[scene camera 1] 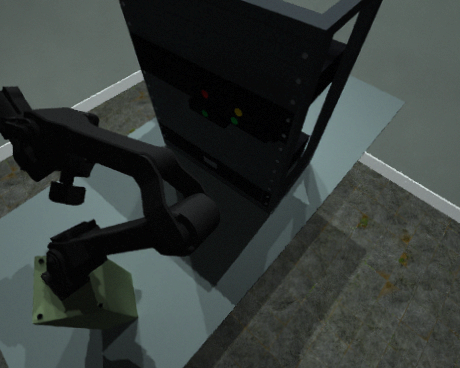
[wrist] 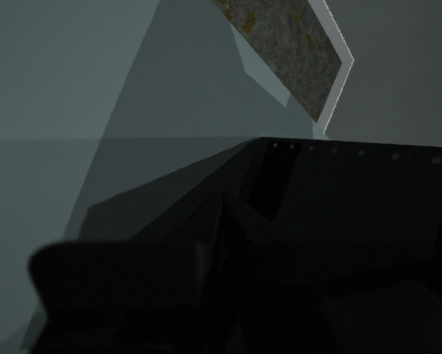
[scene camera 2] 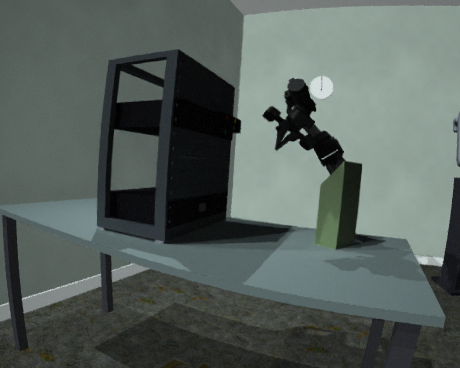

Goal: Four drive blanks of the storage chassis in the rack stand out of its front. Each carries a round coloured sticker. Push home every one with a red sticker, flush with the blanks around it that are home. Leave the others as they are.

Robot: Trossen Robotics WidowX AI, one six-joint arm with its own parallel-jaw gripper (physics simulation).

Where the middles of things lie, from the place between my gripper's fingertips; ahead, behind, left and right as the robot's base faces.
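Scene:
Black rack (scene camera 1: 285, 62): 10 mm below my hand, 390 mm ahead, 170 mm to the right.

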